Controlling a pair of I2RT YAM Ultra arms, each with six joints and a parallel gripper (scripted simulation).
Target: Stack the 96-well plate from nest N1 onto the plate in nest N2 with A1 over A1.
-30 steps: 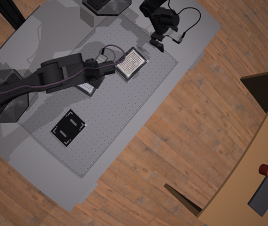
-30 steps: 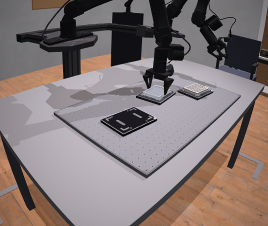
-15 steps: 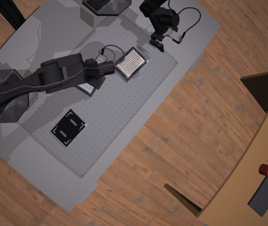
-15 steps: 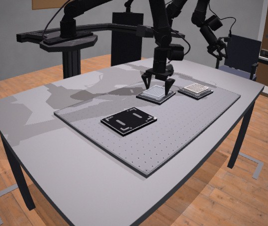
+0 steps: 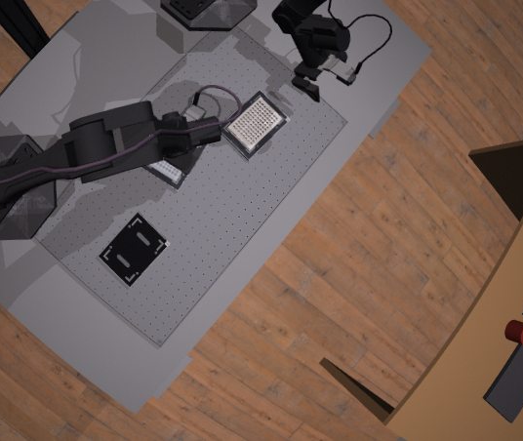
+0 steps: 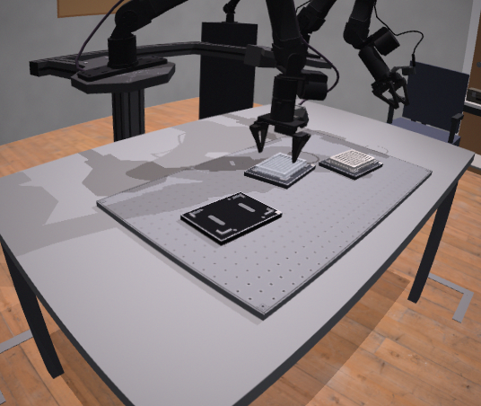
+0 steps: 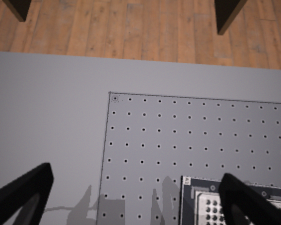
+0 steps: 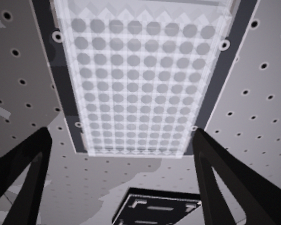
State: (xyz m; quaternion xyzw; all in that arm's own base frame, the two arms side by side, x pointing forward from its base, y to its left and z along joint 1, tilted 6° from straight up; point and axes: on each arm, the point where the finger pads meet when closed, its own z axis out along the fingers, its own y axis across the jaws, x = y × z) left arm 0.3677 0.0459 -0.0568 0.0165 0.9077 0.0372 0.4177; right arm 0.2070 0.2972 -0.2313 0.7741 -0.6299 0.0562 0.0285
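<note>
My right gripper is now 1 cm short of the clear 96-well plate, 1 cm to the right of it and 3 cm above it. The rest, counted from my right hand: A1 label: 5 cm ahead, 10 cm to the left, 4 cm below; then black nest: 10 cm ahead, 25 cm to the right, 4 cm below.
Right now the clear 96-well plate is 350 mm to the right of my left hand, 170 mm below it and 160 mm behind it. The rest, counted from my left hand: A1 label 270 mm to the right, 170 mm below, 120 mm behind; black nest 610 mm to the right, 180 mm below, 70 mm behind.
</note>
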